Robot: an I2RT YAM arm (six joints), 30 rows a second.
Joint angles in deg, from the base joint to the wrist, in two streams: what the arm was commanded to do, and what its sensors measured. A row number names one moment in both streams.
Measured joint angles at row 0:
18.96 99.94 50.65 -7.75 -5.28 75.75
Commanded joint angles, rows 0 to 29:
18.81 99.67 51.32 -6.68 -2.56 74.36
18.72 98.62 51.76 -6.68 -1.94 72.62
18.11 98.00 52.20 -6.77 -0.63 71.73
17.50 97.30 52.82 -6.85 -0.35 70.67
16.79 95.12 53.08 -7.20 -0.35 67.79
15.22 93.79 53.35 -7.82 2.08 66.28
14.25 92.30 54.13 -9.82 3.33 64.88
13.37 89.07 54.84 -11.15 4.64 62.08
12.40 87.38 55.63 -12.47 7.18 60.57
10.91 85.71 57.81 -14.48 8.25 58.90
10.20 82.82 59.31 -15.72 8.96 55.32
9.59 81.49 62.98 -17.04 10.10 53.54
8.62 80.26 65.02 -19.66 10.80 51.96
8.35 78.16 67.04 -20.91 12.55 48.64
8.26 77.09 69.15 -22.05 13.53 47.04
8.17 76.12 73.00 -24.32 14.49 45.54
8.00 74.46 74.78 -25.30 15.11 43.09
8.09 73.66 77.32 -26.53 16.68 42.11
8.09 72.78 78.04 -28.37 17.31 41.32
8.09 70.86 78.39 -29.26 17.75 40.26
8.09 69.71 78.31 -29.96 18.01 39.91
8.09 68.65 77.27 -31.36 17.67 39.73
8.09 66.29 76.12 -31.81 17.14 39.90
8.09 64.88 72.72 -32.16 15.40 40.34
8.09 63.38 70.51 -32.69 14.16 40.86
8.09 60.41 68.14 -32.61 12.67 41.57
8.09 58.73 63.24 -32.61 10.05 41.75
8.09 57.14 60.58 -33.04 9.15 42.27
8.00 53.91 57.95 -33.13 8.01 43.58
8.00 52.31 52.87 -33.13 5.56 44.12
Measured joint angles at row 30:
8.19 55.46 61.30 -29.45 10.35 43.29
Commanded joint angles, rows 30 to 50:
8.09 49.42 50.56 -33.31 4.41 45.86
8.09 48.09 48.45 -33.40 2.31 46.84
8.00 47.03 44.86 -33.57 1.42 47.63
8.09 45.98 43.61 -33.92 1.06 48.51
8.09 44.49 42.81 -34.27 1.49 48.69
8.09 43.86 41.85 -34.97 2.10 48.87
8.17 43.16 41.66 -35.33 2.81 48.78
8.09 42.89 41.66 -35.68 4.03 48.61
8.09 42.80 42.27 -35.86 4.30 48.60
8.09 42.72 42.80 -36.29 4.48 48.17
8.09 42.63 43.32 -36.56 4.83 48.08
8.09 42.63 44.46 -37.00 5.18 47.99
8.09 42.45 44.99 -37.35 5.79 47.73
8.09 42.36 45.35 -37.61 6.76 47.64
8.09 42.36 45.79 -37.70 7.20 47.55
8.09 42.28 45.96 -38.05 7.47 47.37
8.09 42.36 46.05 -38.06 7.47 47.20
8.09 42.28 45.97 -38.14 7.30 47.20
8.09 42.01 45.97 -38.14 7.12 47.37
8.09 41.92 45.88 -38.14 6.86 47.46
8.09 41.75 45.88 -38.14 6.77 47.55
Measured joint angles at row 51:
8.19 42.65 43.81 -37.87 5.34 47.40
